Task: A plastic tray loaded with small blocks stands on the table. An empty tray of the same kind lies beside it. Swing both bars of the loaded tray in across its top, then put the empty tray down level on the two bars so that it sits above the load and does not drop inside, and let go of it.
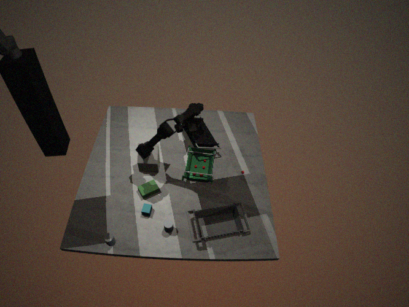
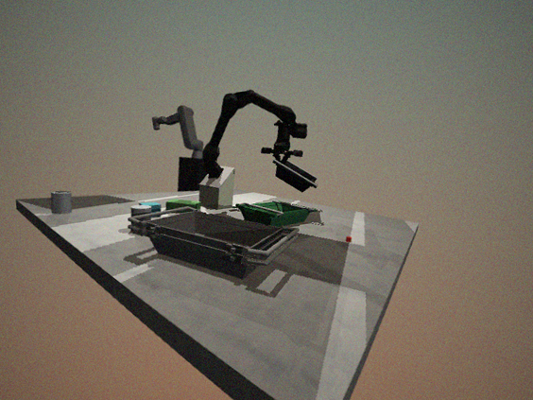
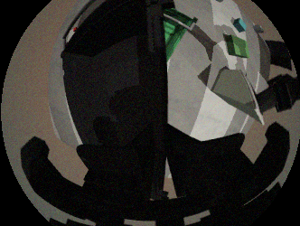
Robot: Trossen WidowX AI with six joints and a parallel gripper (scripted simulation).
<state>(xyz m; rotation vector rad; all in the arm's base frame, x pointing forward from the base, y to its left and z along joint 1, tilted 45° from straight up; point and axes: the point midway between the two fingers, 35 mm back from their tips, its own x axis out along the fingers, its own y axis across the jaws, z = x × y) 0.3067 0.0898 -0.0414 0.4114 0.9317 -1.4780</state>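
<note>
My gripper tip is now 80 mm short of the dark tray and 20 mm to the right of it. From my gripper tip the other things lie so: teal cube (300 mm behind, 460 mm to the right, 180 mm below); then green block (290 mm behind, 300 mm to the right, 180 mm below).
</note>
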